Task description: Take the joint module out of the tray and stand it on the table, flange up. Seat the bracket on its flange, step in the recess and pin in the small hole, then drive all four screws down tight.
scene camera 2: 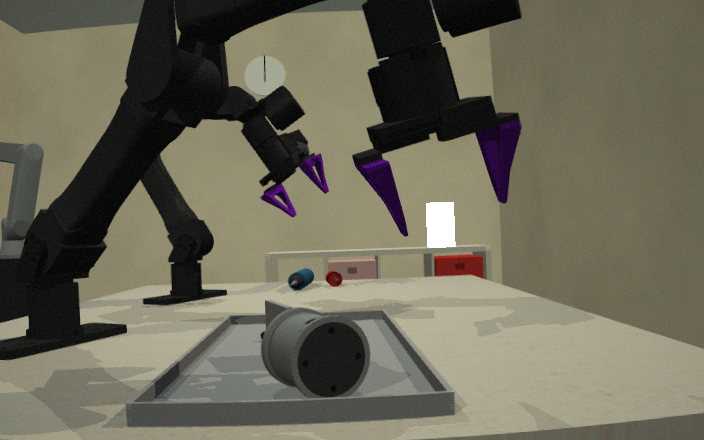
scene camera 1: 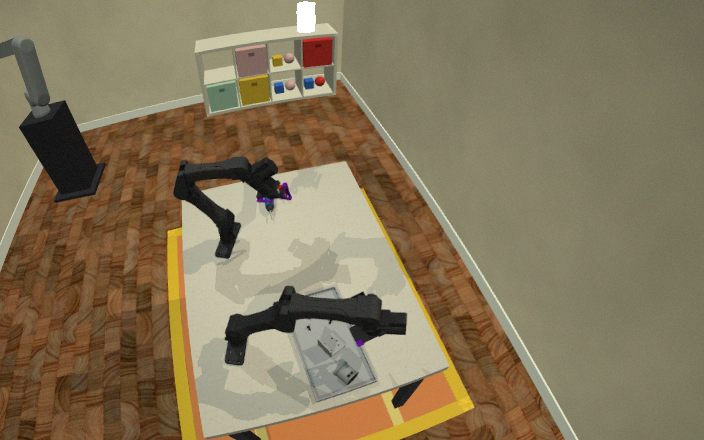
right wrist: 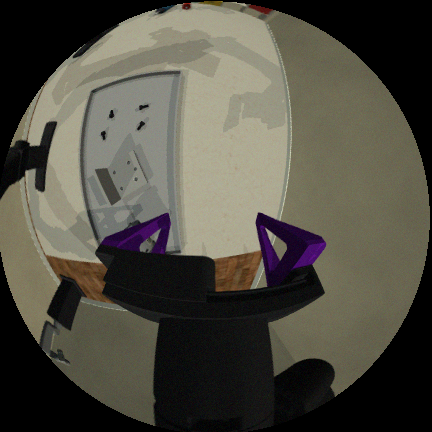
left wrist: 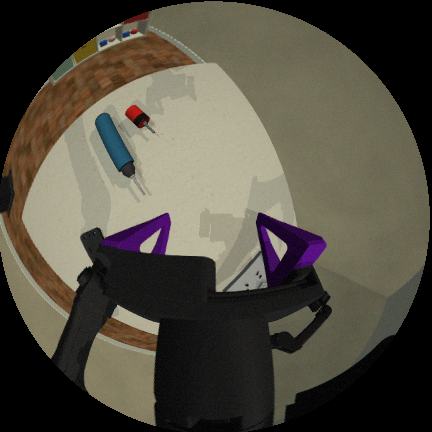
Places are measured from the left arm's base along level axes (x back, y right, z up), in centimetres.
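Pixels of known places: left gripper, fingertip midpoint: [scene camera 2: 310, 204] [scene camera 1: 282, 200] [left wrist: 212, 217]; right gripper, fingertip midpoint: [scene camera 2: 454, 218] [right wrist: 212, 217]; left arm's base at its link origin: [scene camera 2: 187, 299] [scene camera 1: 228, 239]; right arm's base at its link origin: [scene camera 2: 55, 342] [scene camera 1: 238, 340].
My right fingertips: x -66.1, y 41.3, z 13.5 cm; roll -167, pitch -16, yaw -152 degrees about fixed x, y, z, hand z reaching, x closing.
Ahead of a thing's pixels: the offset from my right fingertips to its top centre. "spot": to the spot under its first point. Level surfaces: height alone.
The grey joint module @[dx +8.3, dy +12.8, dz -6.8 cm] [scene camera 1: 345, 372] [scene camera 2: 332, 355] lies on its side in the grey tray @[dx +16.4, dy +0.0, dz -11.9 cm] [scene camera 1: 346, 390] [scene camera 2: 290, 410] [right wrist: 160, 125]; its dark round end with holes faces scene camera 2. The pale bracket [scene camera 1: 331, 343] [right wrist: 127, 175] lies in the tray beyond it. Several black screws @[dx +24.2, dy -9.0, dz -12.0 cm] [right wrist: 111, 114] lie loose at the tray's far end. My left gripper [scene camera 2: 311, 203] [left wrist: 212, 217] is open and empty, above the far part of the table. My right gripper [scene camera 2: 454, 218] [right wrist: 212, 217] is open and empty, high beside the tray; its fingers are mostly hidden in scene camera 1.
A blue driver @[spot: dx +49.5, dy -61.7, dz -10.8 cm] [scene camera 2: 302, 278] [left wrist: 114, 142] and a shorter red driver @[dx +46.3, dy -72.0, dz -10.1 cm] [scene camera 2: 333, 278] [left wrist: 137, 116] lie on the table @[dz -13.5 cm] [scene camera 1: 363, 217] near its far end. The right arm [scene camera 1: 332, 308] reaches over the tray. A shelf unit [scene camera 1: 267, 34] stands by the wall.
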